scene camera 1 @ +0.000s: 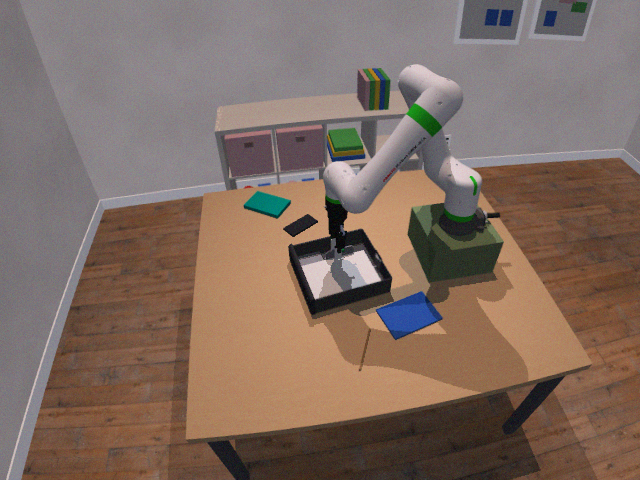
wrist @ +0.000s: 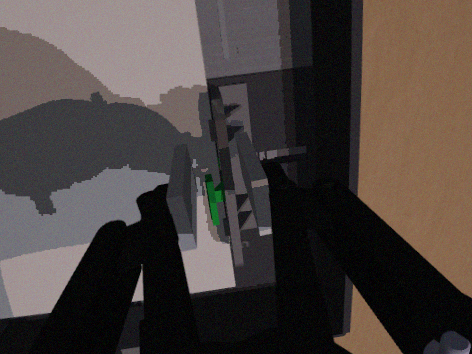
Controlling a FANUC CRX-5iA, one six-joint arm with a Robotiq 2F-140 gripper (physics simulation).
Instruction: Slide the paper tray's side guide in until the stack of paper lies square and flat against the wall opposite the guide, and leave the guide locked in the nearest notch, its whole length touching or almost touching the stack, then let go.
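Places are measured from the arm's base along level axes (x left, y back, z up), in metres.
Pixels of known places: gripper, fingertip midpoint: (scene camera 1: 336,254) (wrist: 215,160); arm's base, origin of the base link: (scene camera 1: 456,224).
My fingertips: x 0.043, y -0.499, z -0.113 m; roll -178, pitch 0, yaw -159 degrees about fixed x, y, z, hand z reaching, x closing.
For each thing: its middle in the pictures, then the offset to it from my fingertips. "spot": a spot on its surface instead.
- black paper tray, body centre: (wrist: 111,151) (scene camera 1: 338,268) dx +0.068, dy +0.009, dz -0.010 m
- table with the white paper stack, surface spot: (scene camera 1: 368,266) spot: dx +0.056, dy +0.130, dz -0.018 m
- grey side guide, surface spot: (wrist: 235,225) spot: dx -0.018, dy +0.034, dz +0.022 m
- green part, surface spot: (wrist: 212,200) spot: dx +0.000, dy +0.017, dz +0.025 m
- blue folder, body centre: (scene camera 1: 409,314) dx +0.277, dy +0.270, dz -0.054 m
- thin brown stick, body centre: (scene camera 1: 365,348) dx +0.420, dy +0.090, dz -0.054 m
- black phone-like slab, body centre: (scene camera 1: 300,225) dx -0.248, dy -0.156, dz -0.054 m
- teal book, body centre: (scene camera 1: 267,204) dx -0.407, dy -0.328, dz -0.049 m
The black paper tray (scene camera 1: 351,298) (wrist: 330,100) lies on the table with the white paper stack (scene camera 1: 368,266) (wrist: 75,272) in it. The grey side guide (scene camera 1: 328,255) (wrist: 235,225) stands near the tray's back wall. In the wrist view its plate runs along the stack's edge, touching or nearly so; a green part (wrist: 212,200) shows beside it. My gripper (scene camera 1: 338,253) (wrist: 215,160) points down, open, with one finger on each side of the guide's upper part and gaps beside it. The front wall hides the stack's edge there. Whether the guide is locked in a notch cannot be told.
A blue folder (scene camera 1: 408,315) and a thin brown stick (scene camera 1: 364,349) lie in front of the tray. A black phone-like slab (scene camera 1: 300,225) and a teal book (scene camera 1: 267,204) lie behind it. The green robot base block (scene camera 1: 460,258) stands to the right. The tray walls surround my fingers.
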